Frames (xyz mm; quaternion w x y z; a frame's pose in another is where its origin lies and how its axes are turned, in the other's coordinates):
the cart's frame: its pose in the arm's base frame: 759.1 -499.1 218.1 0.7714 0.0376 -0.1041 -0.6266
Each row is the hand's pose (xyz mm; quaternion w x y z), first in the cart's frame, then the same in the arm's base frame.
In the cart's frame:
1: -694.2 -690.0 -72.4 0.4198 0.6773 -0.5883 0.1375
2: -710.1 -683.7 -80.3 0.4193 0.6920 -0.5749 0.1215
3: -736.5 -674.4 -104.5 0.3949 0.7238 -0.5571 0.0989
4: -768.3 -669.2 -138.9 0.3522 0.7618 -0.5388 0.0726
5: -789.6 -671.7 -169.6 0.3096 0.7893 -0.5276 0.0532
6: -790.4 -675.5 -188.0 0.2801 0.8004 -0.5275 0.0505
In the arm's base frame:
1: -21.5 26.0 -61.4 0.3233 0.1553 -0.9271 -0.1086
2: -16.9 42.3 -69.7 0.3137 0.1767 -0.9254 -0.1186
3: -8.1 68.2 -94.5 0.2814 0.2138 -0.9281 -0.1168
4: -2.1 97.8 -130.7 0.2325 0.2557 -0.9324 -0.1056
5: -2.2 115.9 -163.6 0.1876 0.2844 -0.9358 -0.0906
6: -2.2 114.5 -182.3 0.1627 0.2922 -0.9396 -0.0731

